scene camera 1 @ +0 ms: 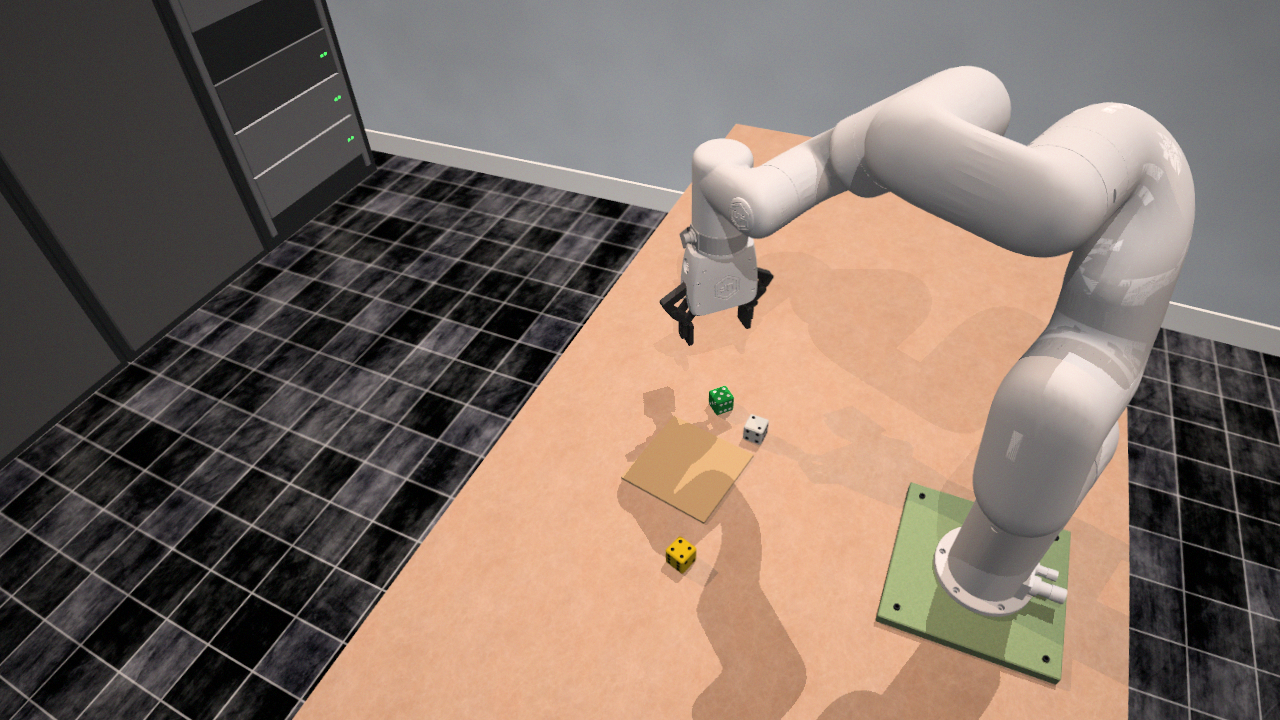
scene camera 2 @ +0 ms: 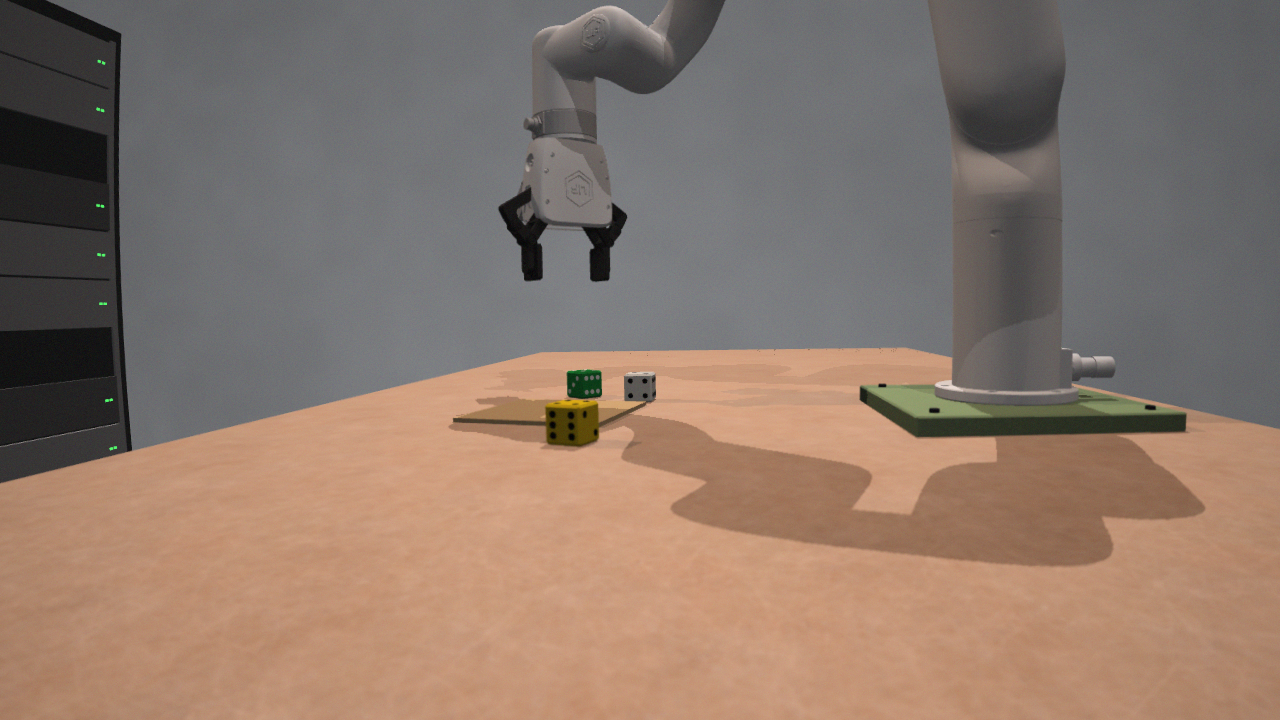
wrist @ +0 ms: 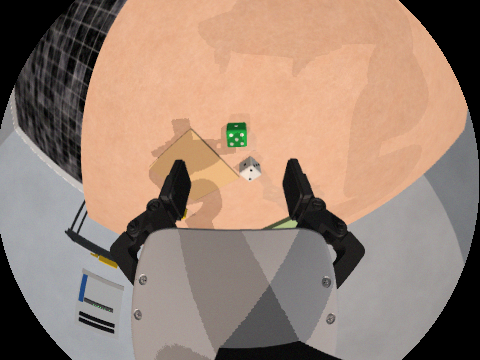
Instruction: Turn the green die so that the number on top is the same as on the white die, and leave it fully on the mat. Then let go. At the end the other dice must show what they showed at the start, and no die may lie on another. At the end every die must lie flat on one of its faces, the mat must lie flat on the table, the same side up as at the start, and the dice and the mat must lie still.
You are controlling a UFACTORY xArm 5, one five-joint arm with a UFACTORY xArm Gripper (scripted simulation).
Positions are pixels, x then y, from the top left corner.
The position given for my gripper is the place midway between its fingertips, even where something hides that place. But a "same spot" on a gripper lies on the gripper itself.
Labels:
my gripper: scene camera 1; scene camera 2; wrist 236, 170
same spot on my gripper: [scene camera 1: 686, 328] = [scene camera 2: 532, 253]

